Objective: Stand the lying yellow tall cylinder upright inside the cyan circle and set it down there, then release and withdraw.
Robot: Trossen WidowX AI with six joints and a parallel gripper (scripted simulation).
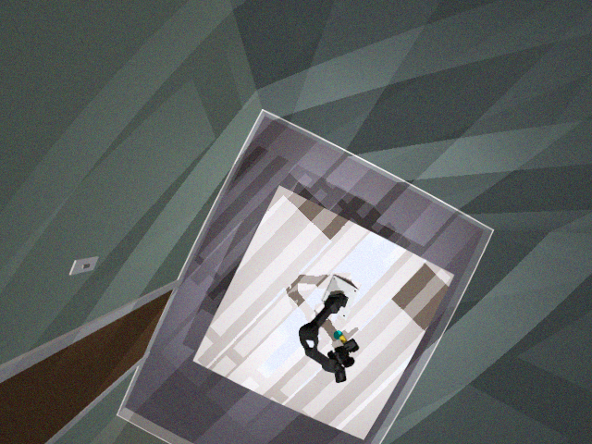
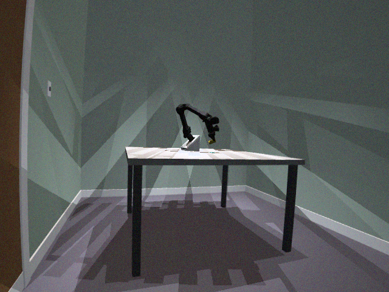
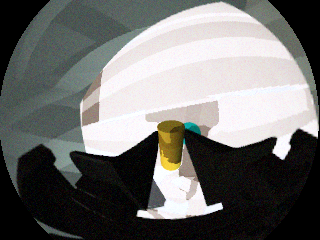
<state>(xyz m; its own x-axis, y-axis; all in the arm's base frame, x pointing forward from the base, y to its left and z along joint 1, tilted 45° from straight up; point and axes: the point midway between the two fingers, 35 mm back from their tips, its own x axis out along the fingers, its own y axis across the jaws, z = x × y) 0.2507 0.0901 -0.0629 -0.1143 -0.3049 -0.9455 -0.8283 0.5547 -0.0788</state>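
My gripper tip is 110 mm above the cyan circle, 30 mm to the left of it and 10 mm short of it. Also, from my gripper tip: yellow cylinder (20 mm to the right, 10 mm below, 10 mm behind).
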